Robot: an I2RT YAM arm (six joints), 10 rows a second.
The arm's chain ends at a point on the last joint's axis. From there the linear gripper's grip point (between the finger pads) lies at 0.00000 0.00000 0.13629 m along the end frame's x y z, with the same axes.
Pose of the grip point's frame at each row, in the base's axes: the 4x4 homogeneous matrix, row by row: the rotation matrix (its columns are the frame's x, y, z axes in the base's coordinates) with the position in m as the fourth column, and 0 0 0 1 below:
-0.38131, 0.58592, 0.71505, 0.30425; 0.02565, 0.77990, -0.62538, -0.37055; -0.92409, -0.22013, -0.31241, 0.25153; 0, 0, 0, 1
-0.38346, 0.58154, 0.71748, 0.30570; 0.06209, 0.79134, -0.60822, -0.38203; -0.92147, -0.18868, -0.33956, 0.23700; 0, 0, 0, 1
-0.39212, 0.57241, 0.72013, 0.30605; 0.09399, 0.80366, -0.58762, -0.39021; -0.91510, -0.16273, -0.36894, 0.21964; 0, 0, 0, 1
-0.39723, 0.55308, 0.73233, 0.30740; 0.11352, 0.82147, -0.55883, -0.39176; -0.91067, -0.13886, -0.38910, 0.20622; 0, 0, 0, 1
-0.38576, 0.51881, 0.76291, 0.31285; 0.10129, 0.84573, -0.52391, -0.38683; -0.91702, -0.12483, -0.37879, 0.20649; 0, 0, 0, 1
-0.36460, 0.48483, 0.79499, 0.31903; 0.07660, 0.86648, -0.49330, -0.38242; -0.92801, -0.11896, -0.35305, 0.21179; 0, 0, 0, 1
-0.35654, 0.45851, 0.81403, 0.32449; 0.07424, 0.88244, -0.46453, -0.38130; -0.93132, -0.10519, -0.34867, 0.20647; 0, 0, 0, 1
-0.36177, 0.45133, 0.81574, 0.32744; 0.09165, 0.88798, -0.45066, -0.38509; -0.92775, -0.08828, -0.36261, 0.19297; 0, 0, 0, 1
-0.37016, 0.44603, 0.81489, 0.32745; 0.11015, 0.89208, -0.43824, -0.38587; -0.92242, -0.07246, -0.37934, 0.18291; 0, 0, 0, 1
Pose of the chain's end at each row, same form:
-0.38131, 0.58592, 0.71505, 0.20680; 0.02565, 0.77990, -0.62538, -0.28532; -0.92409, -0.22013, -0.31241, 0.29411; 0, 0, 0, 1
-0.38346, 0.58154, 0.71748, 0.20791; 0.06209, 0.79134, -0.60822, -0.29914; -0.92147, -0.18868, -0.33956, 0.28328; 0, 0, 0, 1
-0.39212, 0.57241, 0.72013, 0.20790; 0.09399, 0.80366, -0.58762, -0.31012; -0.91510, -0.16273, -0.36894, 0.26992; 0, 0, 0, 1
-0.39723, 0.55308, 0.73233, 0.20759; 0.11352, 0.82147, -0.55883, -0.31560; -0.91067, -0.13886, -0.38910, 0.25925; 0, 0, 0, 1
-0.38576, 0.51881, 0.76291, 0.20887; 0.10129, 0.84573, -0.52391, -0.31543; -0.91702, -0.12483, -0.37879, 0.25812; 0, 0, 0, 1
-0.36460, 0.48483, 0.79499, 0.21068; 0.07660, 0.86648, -0.49330, -0.31519; -0.92801, -0.11896, -0.35305, 0.25991; 0, 0, 0, 1
-0.35654, 0.45851, 0.81403, 0.21355; 0.07424, 0.88244, -0.46453, -0.31799; -0.93132, -0.10519, -0.34867, 0.25399; 0, 0, 0, 1
-0.36177, 0.45133, 0.81574, 0.21626; 0.09165, 0.88798, -0.45066, -0.32367; -0.92775, -0.08828, -0.36261, 0.24239; 0, 0, 0, 1
-0.37016, 0.44603, 0.81489, 0.21639; 0.11015, 0.89208, -0.43824, -0.32614; -0.92242, -0.07246, -0.37934, 0.23461; 0, 0, 0, 1

